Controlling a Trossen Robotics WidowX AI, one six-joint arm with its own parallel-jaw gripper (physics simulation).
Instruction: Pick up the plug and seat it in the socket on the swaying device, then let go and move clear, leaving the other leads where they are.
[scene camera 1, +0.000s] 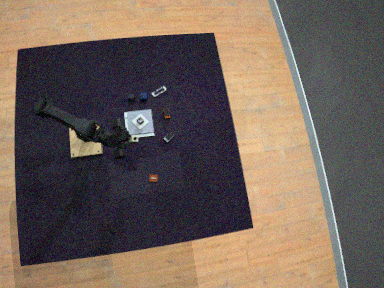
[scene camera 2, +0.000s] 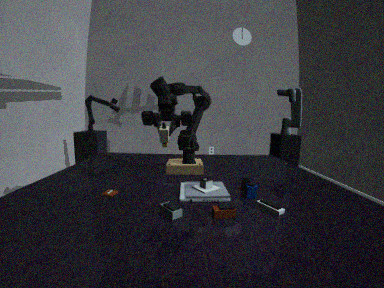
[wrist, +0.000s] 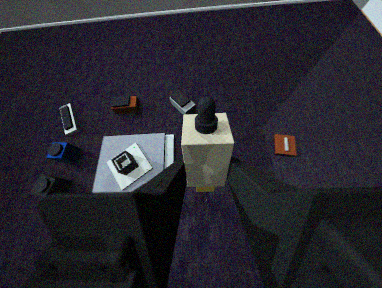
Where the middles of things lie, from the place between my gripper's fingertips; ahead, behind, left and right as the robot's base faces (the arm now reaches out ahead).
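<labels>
The socket device (scene camera 2: 205, 189) sits 160 mm below my hand, 150 mm to the left of it and 50 mm ahead of it. As for the plug (wrist: 207, 143), it is right at my hand. Going by their middles, the plug is the nearest to my hand of the things named here.
</labels>
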